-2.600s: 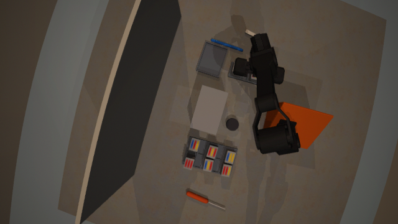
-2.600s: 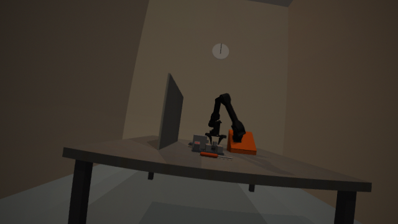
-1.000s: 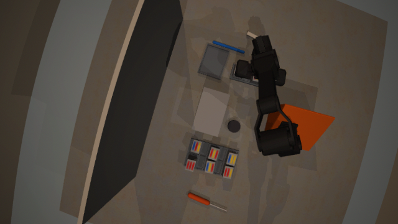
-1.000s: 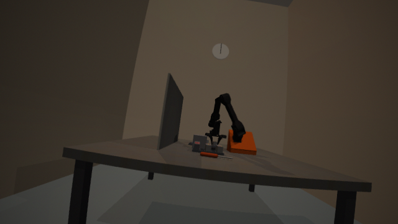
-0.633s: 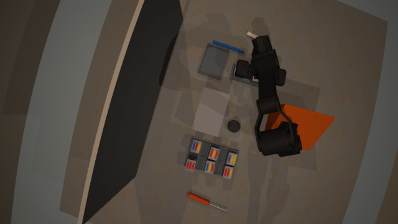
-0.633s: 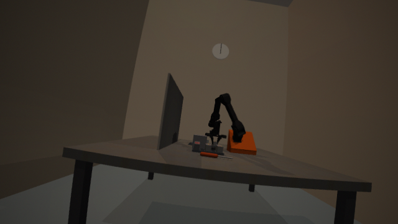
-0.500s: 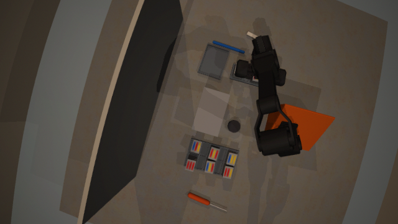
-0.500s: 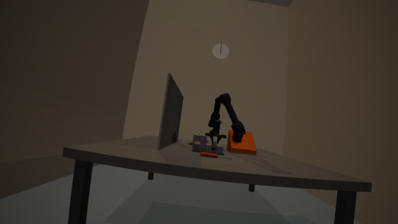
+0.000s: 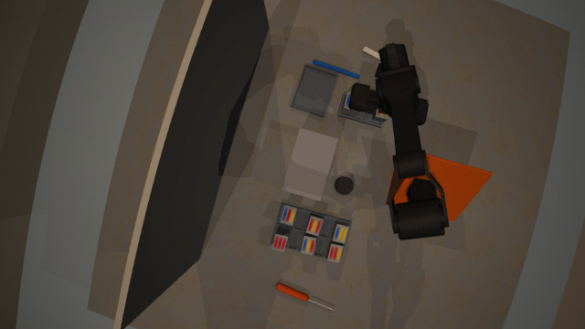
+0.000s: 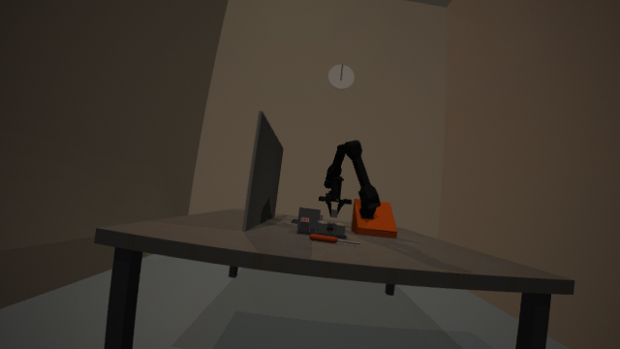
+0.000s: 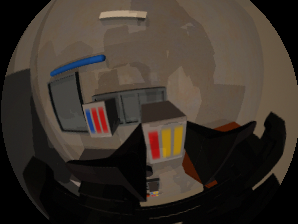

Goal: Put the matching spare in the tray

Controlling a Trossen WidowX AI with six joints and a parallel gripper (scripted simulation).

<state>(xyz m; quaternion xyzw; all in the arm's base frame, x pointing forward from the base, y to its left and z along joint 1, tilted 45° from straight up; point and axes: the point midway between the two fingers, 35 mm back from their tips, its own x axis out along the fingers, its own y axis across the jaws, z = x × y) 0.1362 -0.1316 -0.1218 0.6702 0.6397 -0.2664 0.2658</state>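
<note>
The grey tray lies 18 cm ahead of my gripper tip, 6 cm below it and 3 cm to the right of it. The rest, counted from my gripper tip: blue pen (13 cm ahead, 10 cm to the right, 6 cm below); spare (2 cm above); tall dark panel (38 cm ahead, 16 cm above, 15 cm to the left).
</note>
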